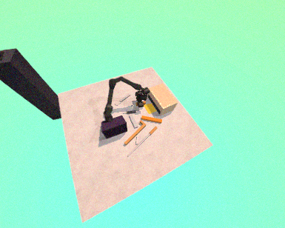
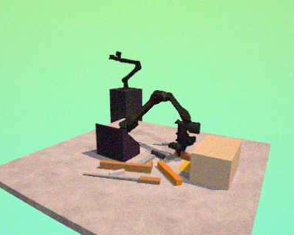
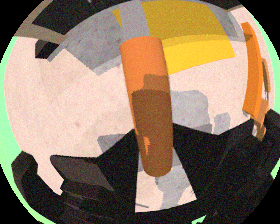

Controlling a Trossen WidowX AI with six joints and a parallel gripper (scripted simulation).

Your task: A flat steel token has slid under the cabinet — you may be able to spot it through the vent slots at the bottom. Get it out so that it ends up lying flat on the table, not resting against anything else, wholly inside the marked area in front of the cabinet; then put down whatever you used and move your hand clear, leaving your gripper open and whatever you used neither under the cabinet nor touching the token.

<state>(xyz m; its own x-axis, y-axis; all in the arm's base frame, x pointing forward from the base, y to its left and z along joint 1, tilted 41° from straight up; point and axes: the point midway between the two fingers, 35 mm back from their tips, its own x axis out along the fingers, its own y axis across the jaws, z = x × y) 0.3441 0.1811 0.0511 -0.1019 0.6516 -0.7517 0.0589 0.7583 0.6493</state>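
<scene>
Now: gripper tip 15 cm past the dark-handled tool and 8 cm to the left of it. The rest, counted from my gripper tip: orange bar 7 cm ahead, 23 cm to the right, 1 cm above.
</scene>
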